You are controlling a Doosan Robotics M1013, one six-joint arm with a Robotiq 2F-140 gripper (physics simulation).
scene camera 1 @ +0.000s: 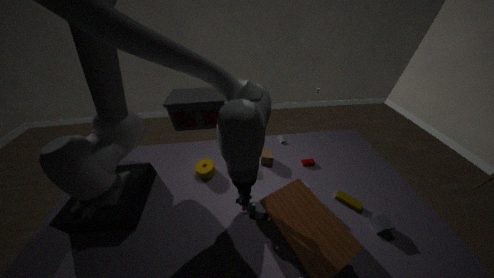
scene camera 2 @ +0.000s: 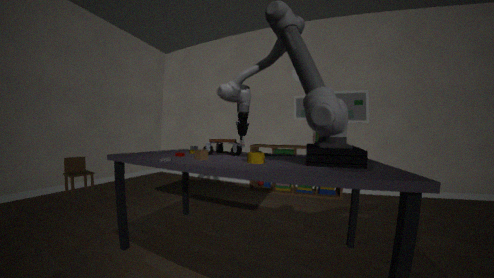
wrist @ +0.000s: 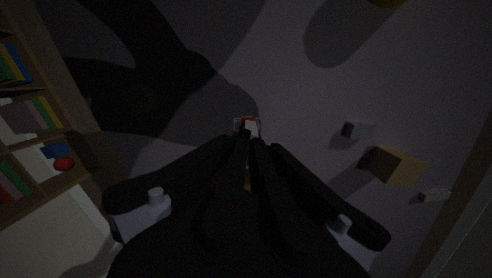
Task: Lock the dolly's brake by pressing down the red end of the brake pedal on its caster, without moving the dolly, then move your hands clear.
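Where they show: gripper, between the fingertips: (scene camera 1: 246, 206) (scene camera 2: 241, 144) (wrist: 248, 129); arm's base, origin of its link: (scene camera 1: 104, 191) (scene camera 2: 331, 146).
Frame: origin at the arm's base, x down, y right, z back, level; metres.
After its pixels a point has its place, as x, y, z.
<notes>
The dolly has a wooden deck (scene camera 1: 312, 225) @(-0.028, 0.338, -0.794) (scene camera 2: 223, 140) @(-0.020, 0.180, -0.734) and stands upright on casters. The near caster (scene camera 1: 259, 213) @(0.014, 0.237, -0.636) (scene camera 2: 236, 149) @(0.046, 0.195, -0.634) carries the brake pedal at the deck's corner. The pedal's red end (wrist: 247, 119) @(0.007, 0.200, -0.578) shows in the wrist view just beyond the fingertips, partly covered by them. A green part (scene camera 1: 252, 206) @(0.009, 0.205, -0.617) shows beside the fingers in scene camera 1. My gripper (scene camera 1: 243, 203) @(0.007, 0.202, -0.593) (scene camera 2: 242, 142) @(0.007, 0.202, -0.593) (wrist: 248, 129) @(0.007, 0.202, -0.593) is shut and empty, pointing down, with its pale tip at the pedal. Whether it touches the red end, and how far the pedal is tilted, I cannot tell.
A yellow cylinder (scene camera 1: 205, 170) @(0.043, -0.045, -0.438) (scene camera 2: 256, 158) @(0.069, -0.126, -0.422), a wooden block (scene camera 1: 267, 159) @(0.054, -0.046, -0.772) (scene camera 2: 201, 154) @(0.063, -0.107, -0.763) (wrist: 407, 167) @(0.037, -0.074, -0.764) and a red brick (scene camera 1: 308, 162) @(0.073, 0.018, -0.994) (scene camera 2: 180, 155) @(0.090, -0.009, -0.986) lie on the table. A yellow bar (scene camera 1: 348, 201) @(0.073, 0.270, -1.054) and a grey block (scene camera 1: 382, 222) @(0.044, 0.391, -1.105) lie beyond the deck. A small grey block (wrist: 361, 131) @(0.078, -0.013, -0.684) shows near the fingers.
</notes>
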